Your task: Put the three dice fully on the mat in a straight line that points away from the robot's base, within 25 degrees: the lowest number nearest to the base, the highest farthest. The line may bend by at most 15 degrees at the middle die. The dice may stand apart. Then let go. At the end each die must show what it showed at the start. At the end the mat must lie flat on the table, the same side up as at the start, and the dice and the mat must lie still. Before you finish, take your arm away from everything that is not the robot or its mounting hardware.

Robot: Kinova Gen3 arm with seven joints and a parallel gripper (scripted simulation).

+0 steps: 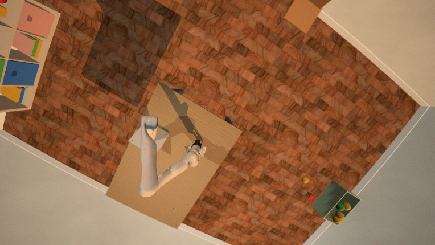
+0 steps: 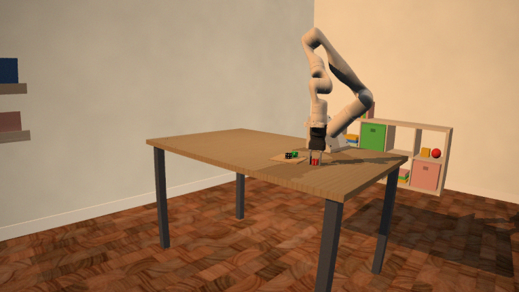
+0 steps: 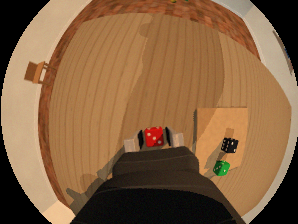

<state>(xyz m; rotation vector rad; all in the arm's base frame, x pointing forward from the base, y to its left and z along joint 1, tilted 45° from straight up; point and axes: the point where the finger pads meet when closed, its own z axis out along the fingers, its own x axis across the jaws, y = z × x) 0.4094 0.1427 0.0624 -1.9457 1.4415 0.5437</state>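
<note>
Right now my hand is 10 mm above the red die. The rest, counted from my hand: black die 140 mm to the right; then green die 140 mm to the right, 50 mm behind; then tan mat 140 mm to the right, 20 mm below.
</note>
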